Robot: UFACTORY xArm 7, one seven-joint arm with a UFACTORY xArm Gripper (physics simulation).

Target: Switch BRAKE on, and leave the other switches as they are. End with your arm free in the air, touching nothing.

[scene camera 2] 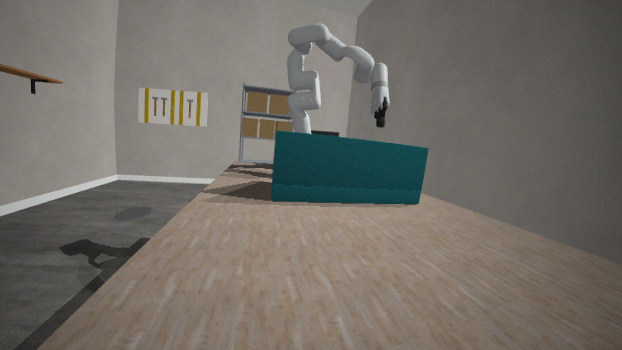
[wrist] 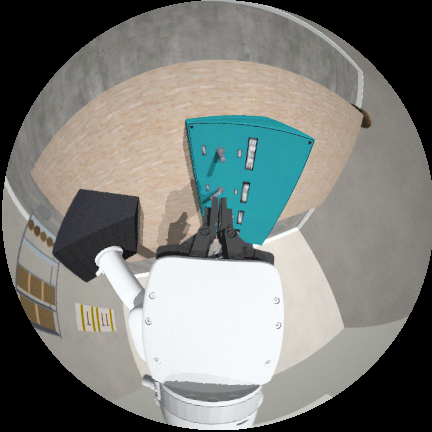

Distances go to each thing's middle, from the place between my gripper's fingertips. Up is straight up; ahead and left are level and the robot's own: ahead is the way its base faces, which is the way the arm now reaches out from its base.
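Labels:
I see the teal switch box (scene camera 2: 307,167), and it is 10 cm ahead of my hand, 21 cm to the right of it and 19 cm below it.

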